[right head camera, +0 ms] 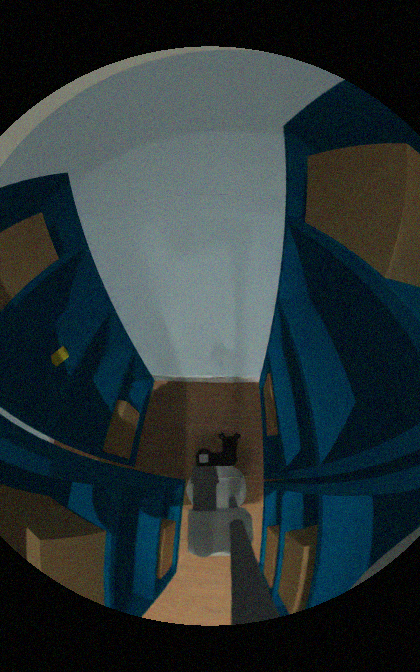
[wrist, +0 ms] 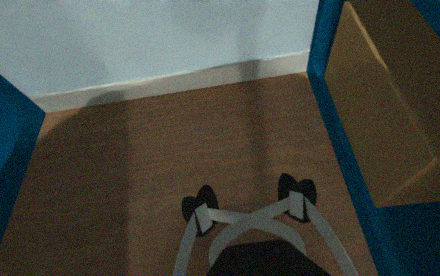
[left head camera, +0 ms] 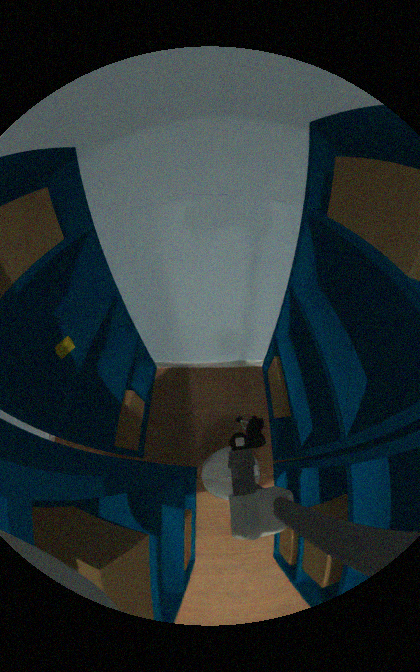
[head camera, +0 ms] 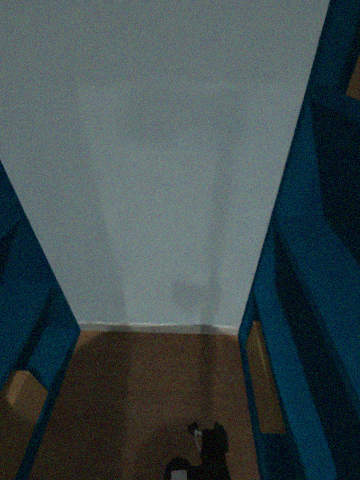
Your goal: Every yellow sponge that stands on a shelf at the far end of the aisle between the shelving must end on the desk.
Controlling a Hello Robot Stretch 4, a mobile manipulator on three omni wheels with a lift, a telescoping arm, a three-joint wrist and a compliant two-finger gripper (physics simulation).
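Frame: origin at the robot's base, x right, y ahead, z up, level; centimetres.
Seen in the pictures: gripper, fingertip midpoint: (wrist: 246,194) (head camera: 205,426).
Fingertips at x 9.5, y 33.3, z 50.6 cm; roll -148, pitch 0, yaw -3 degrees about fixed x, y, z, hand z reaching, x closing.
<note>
A point is followed by its place in that frame.
A small yellow sponge (left head camera: 65,347) (right head camera: 60,356) sits on a middle level of the left shelving (left head camera: 82,200) (right head camera: 75,215), deep in the dark bay, in both side head views. It does not show in the head or wrist view. My gripper (head camera: 206,429) {x 9.5, y 33.3, z 50.6 cm} (left head camera: 249,421) (right head camera: 230,437) (wrist: 246,194) {x 9.5, y 33.3, z 50.6 cm} is open, with its fingertips apart and bare floor between and beyond them. It points down the aisle, low over the floor, to the right of the sponge and well apart from it. The desk does not show in any view.
A pale wall (head camera: 165,200) {x -2.0, y 100.1, z 99.6 cm} (wrist: 150,40) {x -10.0, y 100.7, z 21.5 cm} closes the aisle ahead. Blue right shelving (head camera: 300,190) {x 49.0, y 91.1, z 107.9 cm} (left head camera: 312,165) stands close on the right. A low cardboard box (head camera: 265,390) {x 41.2, y 50.9, z 27.1 cm} (wrist: 360,115) {x 41.8, y 59.4, z 16.8 cm} is in it, and another box (head camera: 30,395) {x -69.5, y 55.5, z 21.3 cm} (left head camera: 131,425) (right head camera: 120,432) is low on the left.
</note>
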